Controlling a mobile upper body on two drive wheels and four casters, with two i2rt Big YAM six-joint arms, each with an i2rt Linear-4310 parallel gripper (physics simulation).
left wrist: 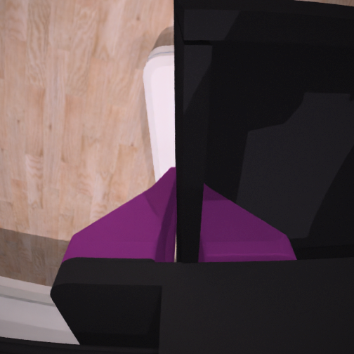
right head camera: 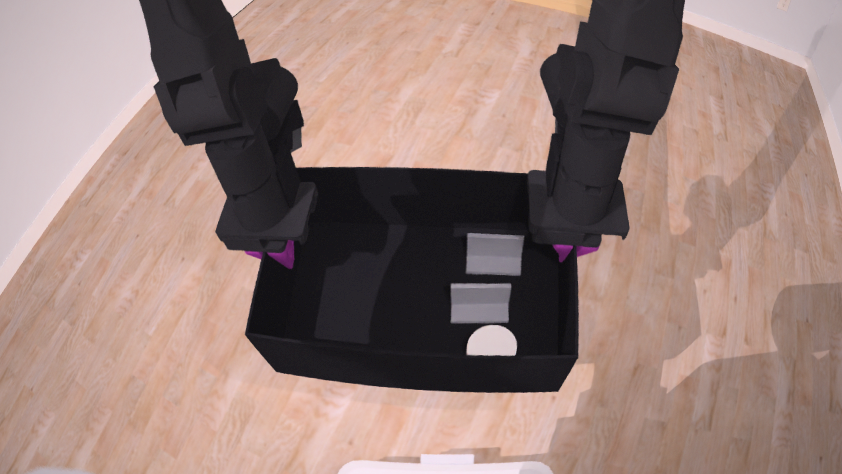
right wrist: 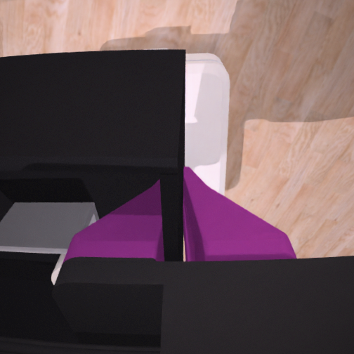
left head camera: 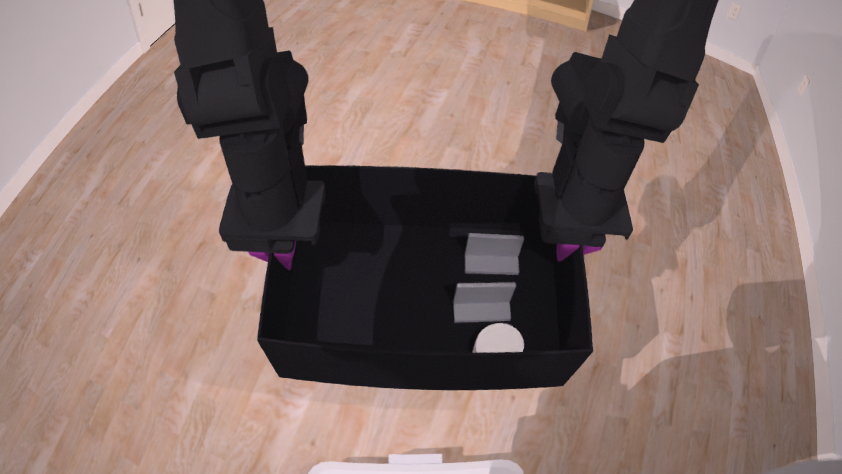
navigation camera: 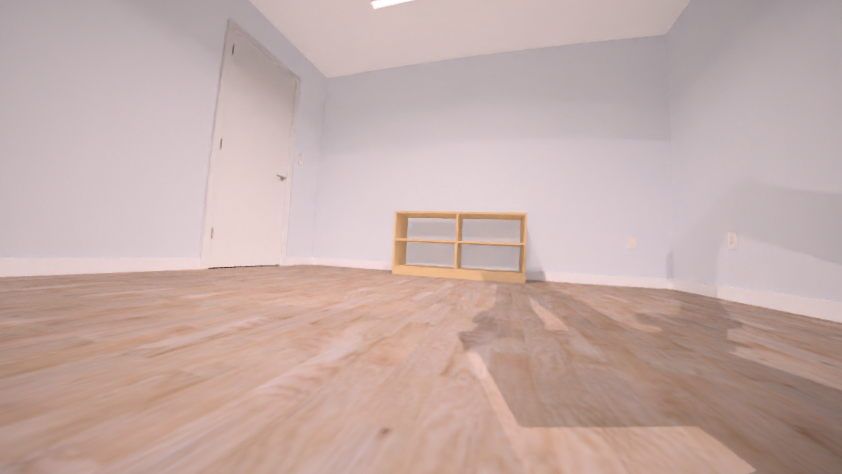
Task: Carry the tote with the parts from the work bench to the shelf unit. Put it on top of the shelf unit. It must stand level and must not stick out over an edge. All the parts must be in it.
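Places are measured from the left arm's base along level axes (x ahead, y down, z left), in centimetres.
Pixels of known places: left gripper, fingertip midpoint: (right head camera: 289, 264) (left head camera: 287, 264); right gripper, fingertip midpoint: (right head camera: 562, 257) (left head camera: 560, 256).
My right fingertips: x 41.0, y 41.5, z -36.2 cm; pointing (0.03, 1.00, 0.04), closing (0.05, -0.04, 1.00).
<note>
For each thing: its top centre in the pictures, then the offset to it from my right fingertips.
- black tote, top centre: (right head camera: 415, 249) (left head camera: 430, 249) dz +15.0, dx -3.9, dy -7.2 cm
- white disc, top centre: (right head camera: 492, 346) (left head camera: 500, 344) dz +7.8, dx -10.1, dy +0.5 cm
The black tote (left head camera: 424, 282) hangs above the wooden floor, held between both arms. In it lie two grey blocks (left head camera: 493, 253) (left head camera: 484, 301) and a white disc (left head camera: 498, 339) near its right side. My left gripper (left head camera: 273, 256) is shut on the tote's left wall; the left wrist view shows the wall between the purple fingers (left wrist: 187, 218). My right gripper (left head camera: 577, 250) is shut on the right wall, which also shows in the right wrist view (right wrist: 173, 218). The tote looks level. The wooden shelf unit (navigation camera: 460, 246) stands against the far wall, ahead across the room.
A white door (navigation camera: 250, 159) is in the left wall. Walls close the room on the left and right. My white base (left head camera: 414, 466) shows below the tote. A corner of the shelf unit (left head camera: 541, 8) shows at the top of the left head view.
</note>
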